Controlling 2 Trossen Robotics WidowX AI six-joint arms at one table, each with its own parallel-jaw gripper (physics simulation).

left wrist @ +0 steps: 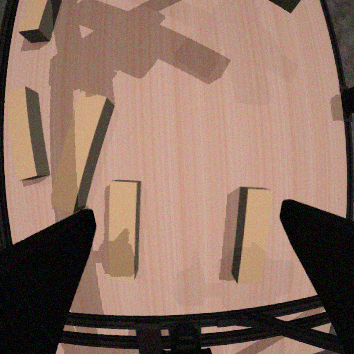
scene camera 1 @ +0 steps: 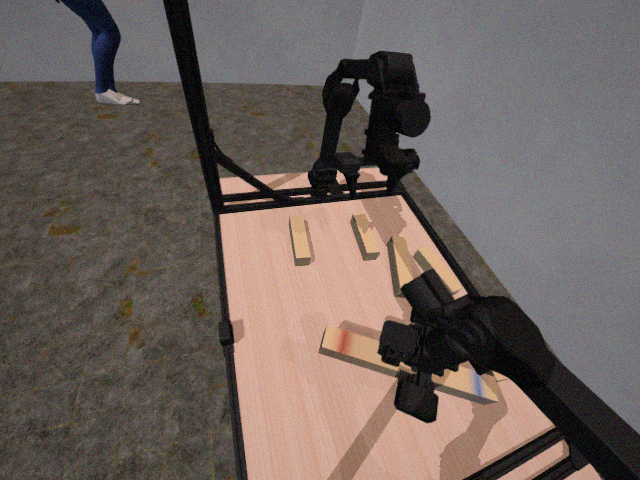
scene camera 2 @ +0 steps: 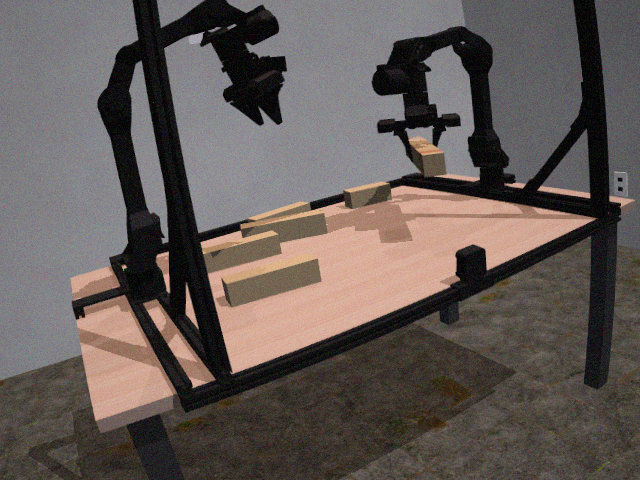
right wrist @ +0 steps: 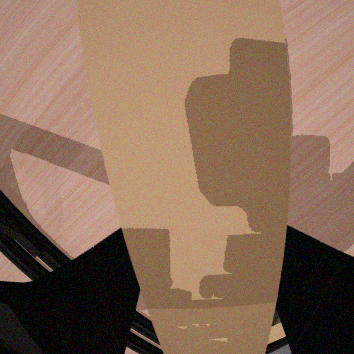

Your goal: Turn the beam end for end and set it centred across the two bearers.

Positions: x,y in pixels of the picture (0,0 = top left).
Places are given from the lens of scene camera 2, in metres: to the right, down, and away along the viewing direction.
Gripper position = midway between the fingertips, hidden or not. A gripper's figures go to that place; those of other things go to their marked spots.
my left gripper (scene camera 2: pixel 270 124): -0.10, -0.23, 1.01
my right gripper (scene camera 2: pixel 423 160): 0.23, -0.18, 1.17
beam (scene camera 2: pixel 430 161): 0.21, -0.15, 1.00
